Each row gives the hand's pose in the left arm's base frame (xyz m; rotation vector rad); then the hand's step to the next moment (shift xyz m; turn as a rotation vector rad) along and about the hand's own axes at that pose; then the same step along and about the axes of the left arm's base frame.
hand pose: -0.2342 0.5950 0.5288 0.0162 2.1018 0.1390
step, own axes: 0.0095 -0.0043 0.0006 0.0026 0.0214 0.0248
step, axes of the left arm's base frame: -0.0041 -0.0036 -0.0089 0.0190 0.0237 -0.0125
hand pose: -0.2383 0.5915 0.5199 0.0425 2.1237 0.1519
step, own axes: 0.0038 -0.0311 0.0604 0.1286 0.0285 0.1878
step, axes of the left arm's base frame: 0.0501 -0.0249 -0.0387 0.0903 0.0572 -0.2030
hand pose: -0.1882 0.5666 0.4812 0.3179 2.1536 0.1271
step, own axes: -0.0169 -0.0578 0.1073 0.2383 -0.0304 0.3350
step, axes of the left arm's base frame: 0.0871 -0.0633 -0.0596 0.1417 0.0264 -0.3862
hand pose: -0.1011 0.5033 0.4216 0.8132 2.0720 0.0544
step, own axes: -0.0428 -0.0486 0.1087 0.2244 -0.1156 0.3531
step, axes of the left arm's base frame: 0.0730 -0.0899 -0.0511 0.1159 -0.0528 -0.4149
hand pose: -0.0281 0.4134 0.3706 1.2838 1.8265 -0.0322
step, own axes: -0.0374 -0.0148 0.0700 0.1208 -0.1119 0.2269
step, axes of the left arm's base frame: 0.0358 -0.0680 -0.0248 0.0473 -0.0690 -0.2676
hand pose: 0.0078 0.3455 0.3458 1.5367 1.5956 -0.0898
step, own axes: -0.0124 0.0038 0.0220 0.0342 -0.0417 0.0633
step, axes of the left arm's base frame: 0.0127 -0.0218 -0.0036 0.0046 -0.0212 -0.0803
